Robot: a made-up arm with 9 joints. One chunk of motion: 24 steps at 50 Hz.
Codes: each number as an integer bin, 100 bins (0 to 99) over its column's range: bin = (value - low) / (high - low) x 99, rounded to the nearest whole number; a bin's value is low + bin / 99 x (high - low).
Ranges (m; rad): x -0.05..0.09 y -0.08..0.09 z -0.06..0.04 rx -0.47..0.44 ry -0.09..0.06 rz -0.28..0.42
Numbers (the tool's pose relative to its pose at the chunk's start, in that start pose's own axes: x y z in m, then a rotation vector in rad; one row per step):
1: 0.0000 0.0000 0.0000 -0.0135 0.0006 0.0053
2: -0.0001 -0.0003 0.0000 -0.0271 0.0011 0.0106
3: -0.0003 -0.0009 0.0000 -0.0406 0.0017 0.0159
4: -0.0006 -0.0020 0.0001 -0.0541 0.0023 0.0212
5: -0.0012 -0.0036 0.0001 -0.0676 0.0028 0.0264
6: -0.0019 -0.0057 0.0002 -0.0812 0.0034 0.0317
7: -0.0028 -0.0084 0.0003 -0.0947 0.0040 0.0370
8: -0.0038 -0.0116 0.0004 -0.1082 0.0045 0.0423
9: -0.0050 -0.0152 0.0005 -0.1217 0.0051 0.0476
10: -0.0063 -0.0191 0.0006 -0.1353 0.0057 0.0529
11: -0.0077 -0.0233 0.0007 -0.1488 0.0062 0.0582
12: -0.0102 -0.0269 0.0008 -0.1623 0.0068 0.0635
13: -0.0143 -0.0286 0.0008 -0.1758 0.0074 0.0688
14: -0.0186 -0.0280 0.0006 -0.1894 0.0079 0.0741
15: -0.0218 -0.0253 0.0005 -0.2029 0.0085 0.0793
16: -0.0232 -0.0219 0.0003 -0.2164 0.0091 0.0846
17: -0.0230 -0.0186 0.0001 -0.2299 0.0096 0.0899
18: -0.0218 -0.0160 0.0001 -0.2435 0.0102 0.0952
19: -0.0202 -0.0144 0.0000 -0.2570 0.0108 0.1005
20: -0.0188 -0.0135 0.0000 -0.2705 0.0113 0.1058
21: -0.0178 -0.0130 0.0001 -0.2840 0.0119 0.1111
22: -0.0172 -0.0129 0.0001 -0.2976 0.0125 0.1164
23: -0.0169 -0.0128 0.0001 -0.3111 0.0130 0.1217
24: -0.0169 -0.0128 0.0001 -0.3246 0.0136 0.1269
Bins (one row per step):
1: 35 47 59 50 60 40
2: 35 46 59 48 60 41
3: 35 46 59 47 61 42
4: 35 45 59 45 61 43
5: 35 44 59 44 61 43
6: 34 43 60 42 62 44
7: 33 42 60 41 62 45
8: 33 40 60 39 62 46
9: 32 38 60 38 63 46
10: 31 35 60 36 63 47
11: 30 33 60 35 63 48
12: 28 31 60 33 64 49
13: 25 30 60 32 64 49
14: 22 30 60 31 65 50
15: 20 32 60 29 65 51
16: 19 34 60 28 65 52
17: 19 36 59 26 66 52
18: 20 37 59 25 66 53
19: 21 38 59 23 67 54
20: 22 39 59 22 67 55
21: 23 39 59 20 67 55
22: 23 39 59 19 68 56
23: 23 39 59 17 68 57
24: 23 39 59 16 68 58

